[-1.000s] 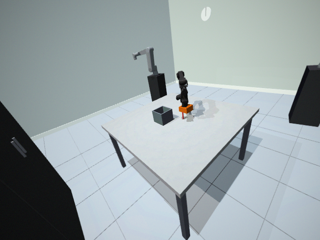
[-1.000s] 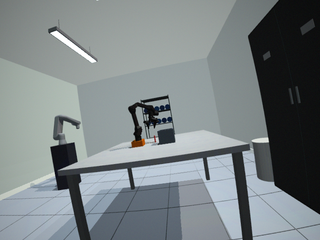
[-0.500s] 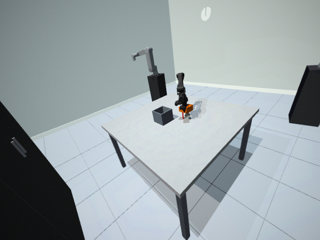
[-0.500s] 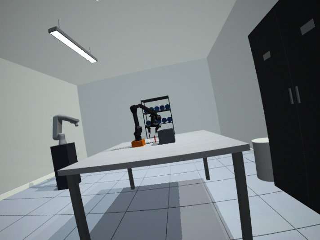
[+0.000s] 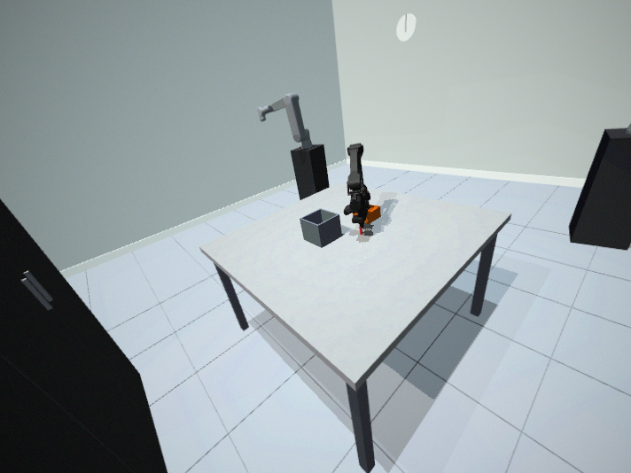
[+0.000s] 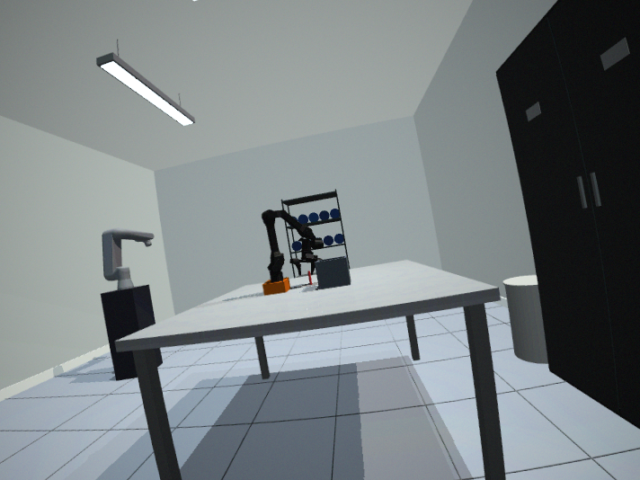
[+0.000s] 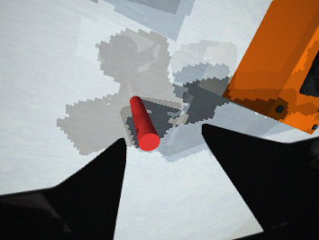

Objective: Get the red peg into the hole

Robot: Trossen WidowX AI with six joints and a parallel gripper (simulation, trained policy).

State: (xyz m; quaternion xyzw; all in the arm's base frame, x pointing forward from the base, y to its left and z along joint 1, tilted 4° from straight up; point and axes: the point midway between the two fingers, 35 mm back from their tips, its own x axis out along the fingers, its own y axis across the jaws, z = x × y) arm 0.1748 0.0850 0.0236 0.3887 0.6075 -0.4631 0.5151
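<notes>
The red peg is 2 cm ahead of my gripper tip, 1 cm to the right of it and 2 cm below it.
</notes>
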